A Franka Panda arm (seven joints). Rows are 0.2 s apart.
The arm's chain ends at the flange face. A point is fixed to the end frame.
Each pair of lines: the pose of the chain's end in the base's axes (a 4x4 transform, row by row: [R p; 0 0 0 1], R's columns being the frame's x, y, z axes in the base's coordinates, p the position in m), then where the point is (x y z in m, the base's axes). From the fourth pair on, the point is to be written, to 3 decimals.
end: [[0.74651, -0.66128, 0.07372, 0.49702], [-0.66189, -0.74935, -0.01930, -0.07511], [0.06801, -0.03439, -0.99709, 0.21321], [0, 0, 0, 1]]
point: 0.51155 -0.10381 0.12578
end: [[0.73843, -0.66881, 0.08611, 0.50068], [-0.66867, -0.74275, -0.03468, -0.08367], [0.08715, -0.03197, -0.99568, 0.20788], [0, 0, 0, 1]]
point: 0.51601 -0.11380 0.12107
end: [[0.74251, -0.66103, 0.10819, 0.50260], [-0.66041, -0.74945, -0.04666, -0.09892], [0.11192, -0.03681, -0.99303, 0.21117], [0, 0, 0, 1]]
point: 0.52010 -0.13001 0.12512
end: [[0.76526, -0.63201, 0.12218, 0.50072], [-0.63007, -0.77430, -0.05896, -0.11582], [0.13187, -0.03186, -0.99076, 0.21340], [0, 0, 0, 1]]
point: 0.520 -0.148 0.128
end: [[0.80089, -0.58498, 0.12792, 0.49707], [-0.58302, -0.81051, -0.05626, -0.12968], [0.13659, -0.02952, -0.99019, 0.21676], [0, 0, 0, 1]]
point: 0.519 -0.161 0.132
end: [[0.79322, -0.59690, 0.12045, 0.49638], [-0.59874, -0.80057, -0.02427, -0.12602], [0.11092, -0.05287, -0.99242, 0.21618], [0, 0, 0, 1]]
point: 0.517 -0.154 0.130
